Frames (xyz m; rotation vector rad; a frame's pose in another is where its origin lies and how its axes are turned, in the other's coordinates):
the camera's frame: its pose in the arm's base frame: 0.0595 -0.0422 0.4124 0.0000 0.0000 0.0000
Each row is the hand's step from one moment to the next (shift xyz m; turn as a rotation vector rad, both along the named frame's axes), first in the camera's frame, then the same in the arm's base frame.
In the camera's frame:
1: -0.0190 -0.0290 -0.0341 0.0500 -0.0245 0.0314
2: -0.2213 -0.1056 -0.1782 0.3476 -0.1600 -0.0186
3: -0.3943 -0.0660 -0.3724 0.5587 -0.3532 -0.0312
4: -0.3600 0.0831 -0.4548 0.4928 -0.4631 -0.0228
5: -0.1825 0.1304 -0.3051 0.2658 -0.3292 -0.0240
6: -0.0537 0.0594 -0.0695 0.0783 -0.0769 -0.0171
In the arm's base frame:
1: -0.0190 -0.0290 -0.0341 0.0500 -0.0245 0.0314
2: -0.2213 -0.1056 -0.1782 0.3476 -0.1600 -0.0186
3: -0.3943 -0.0660 -0.3724 0.5587 -0.3532 -0.0312
4: -0.3600 0.0831 -0.4548 0.4928 -0.4631 -0.0228
5: -0.1825 0.1304 -0.3051 0.2658 -0.3292 -0.0240
6: -0.0537 0.0594 -0.0695 0.0783 -0.0769 -0.0171

